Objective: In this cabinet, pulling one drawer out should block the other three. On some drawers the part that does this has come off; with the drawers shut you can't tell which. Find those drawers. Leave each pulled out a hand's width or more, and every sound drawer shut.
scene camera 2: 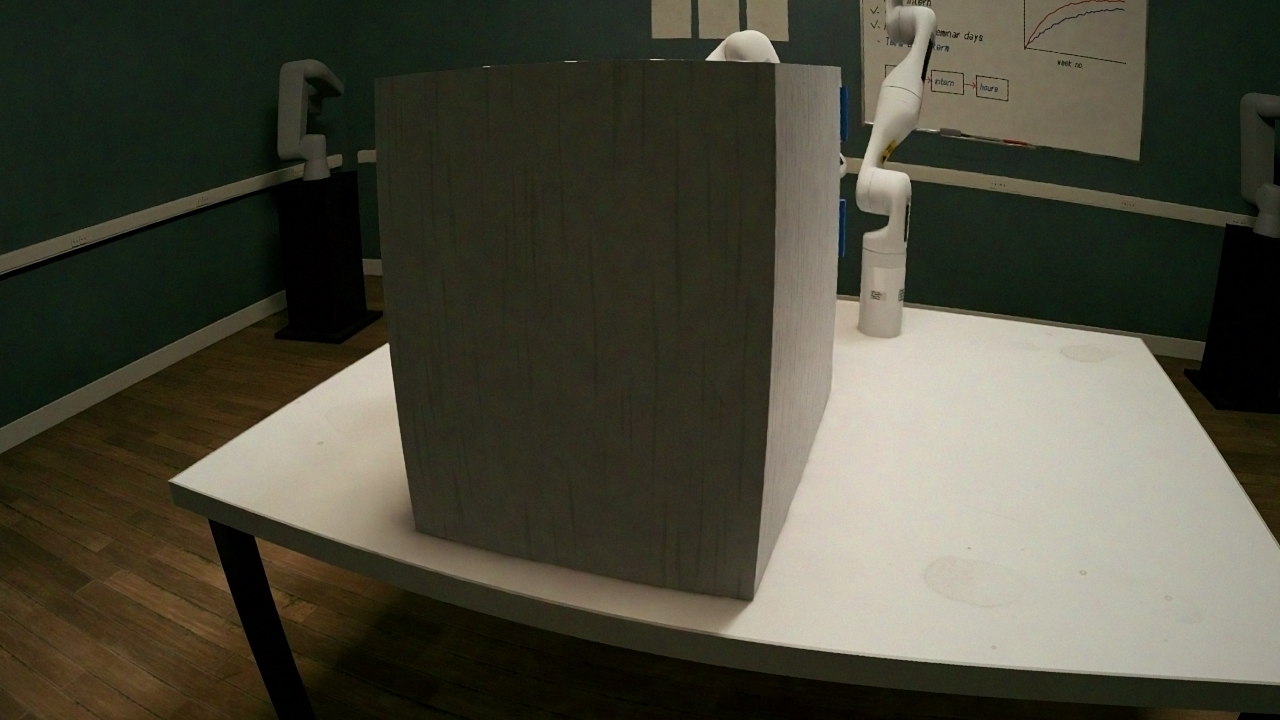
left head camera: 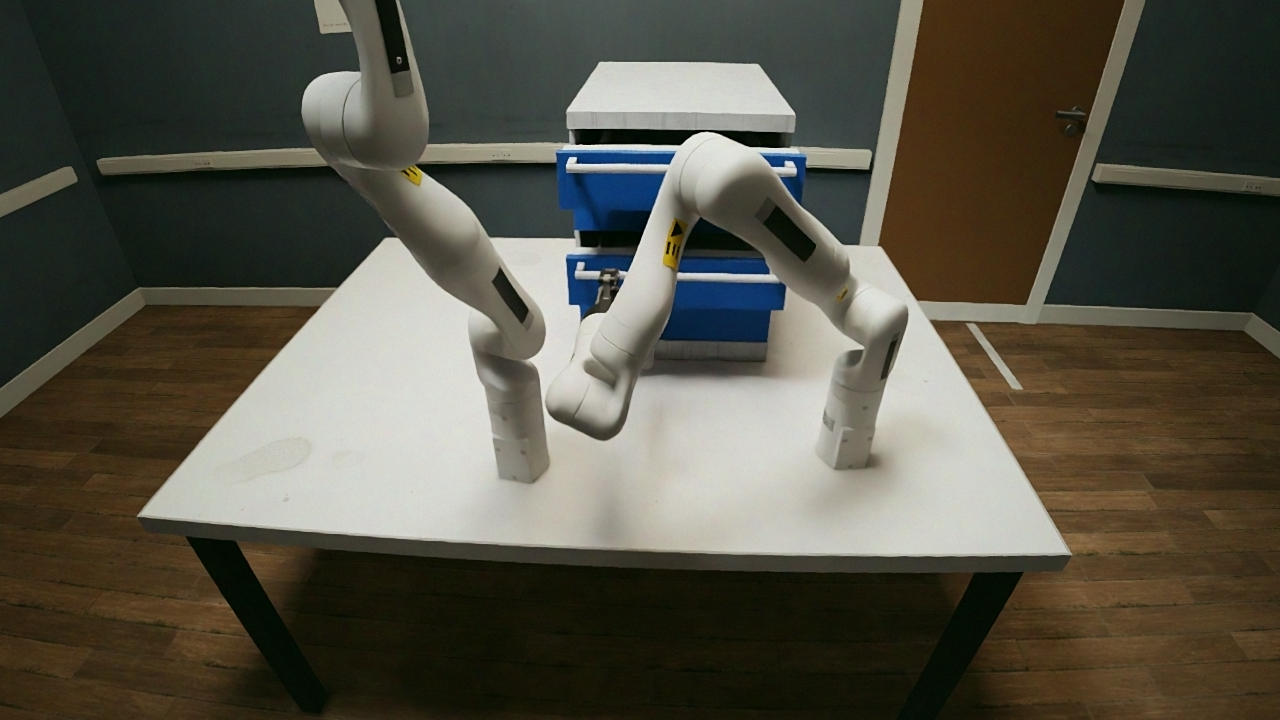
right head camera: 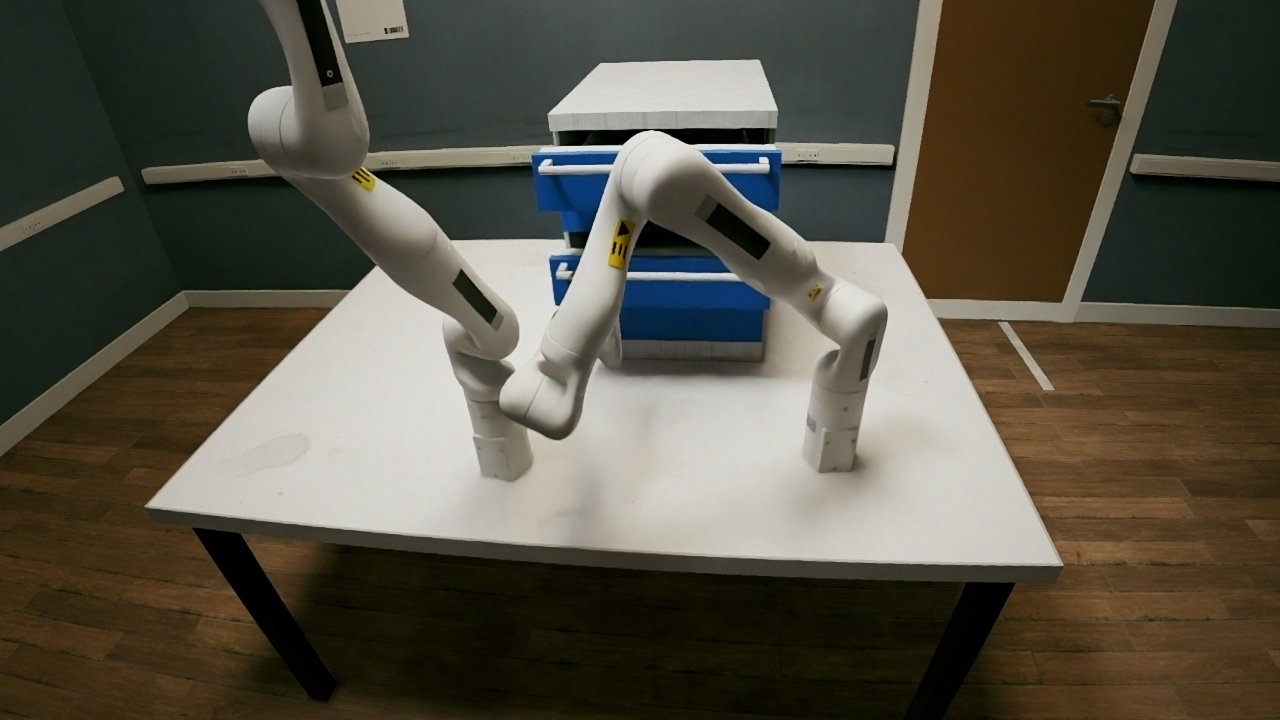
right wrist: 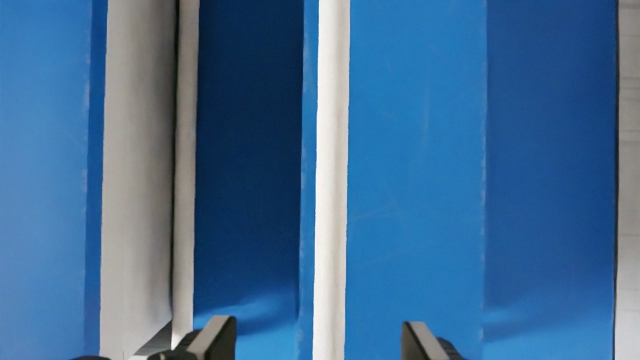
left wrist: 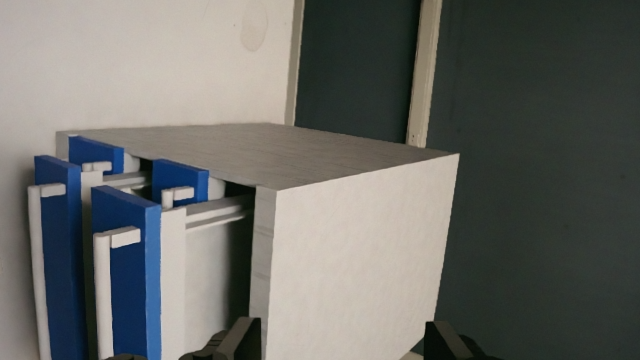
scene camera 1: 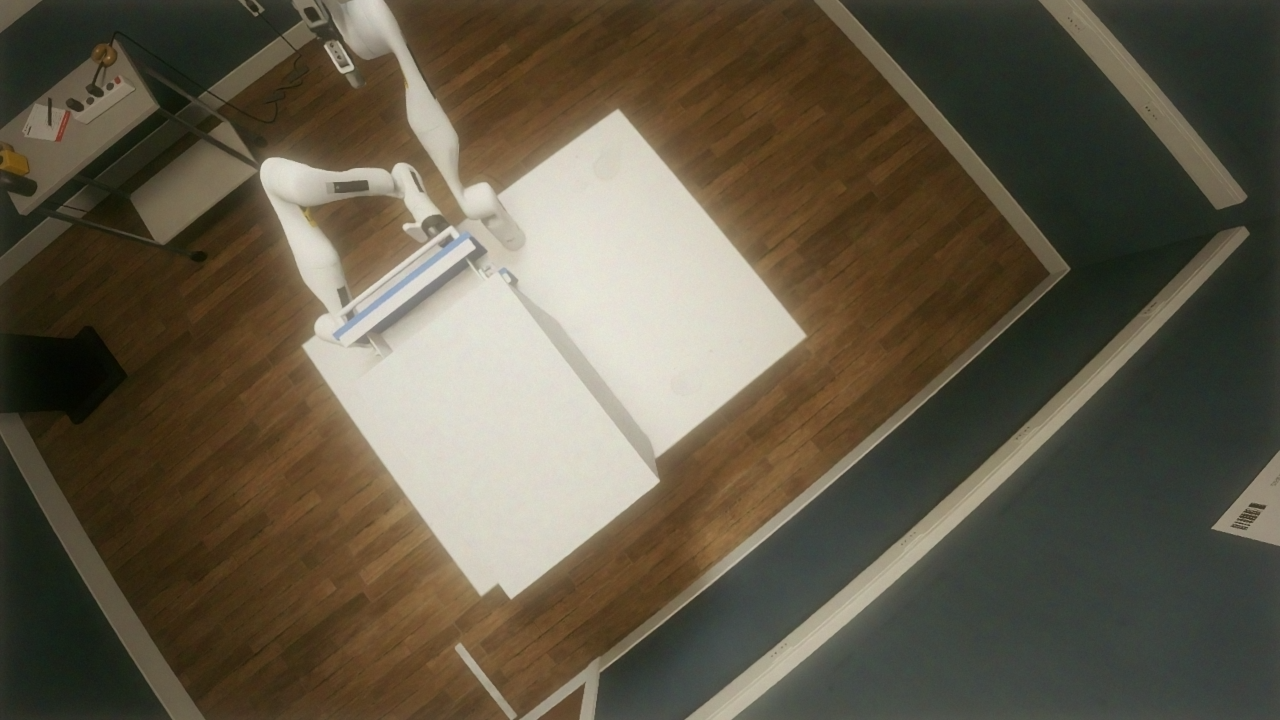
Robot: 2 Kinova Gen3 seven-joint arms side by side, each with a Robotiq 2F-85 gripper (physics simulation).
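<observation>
The blue top drawer (left head camera: 608, 195) (right head camera: 572, 195) (left wrist: 127, 280) (right wrist: 45, 150) and third drawer (left head camera: 733, 295) (right head camera: 689, 293) (left wrist: 62, 260) (right wrist: 415, 150) stand pulled out. The second drawer (left head camera: 617, 220) (left wrist: 180, 175) (right wrist: 250, 150) and bottom drawer (left head camera: 716, 325) (right head camera: 689, 325) (left wrist: 97, 150) (right wrist: 550, 150) sit back at the cabinet front and look shut. My right gripper (left head camera: 610, 275) (right wrist: 318, 332) is open at the third drawer's white bar handle (right wrist: 331, 150), which runs between its fingers in the right wrist view. My left gripper (left wrist: 342, 332) is open and empty, held high away from the cabinet.
The cabinet (left head camera: 680, 89) (right head camera: 666, 89) (scene camera 1: 510, 429) (scene camera 2: 581, 313) (left wrist: 350, 250) stands on the white table (left head camera: 358, 402) (right head camera: 340, 394) (scene camera 1: 662, 268) (scene camera 2: 984, 447). My right forearm crosses in front of the drawers. A cart (scene camera 1: 93, 134) stands apart from the table.
</observation>
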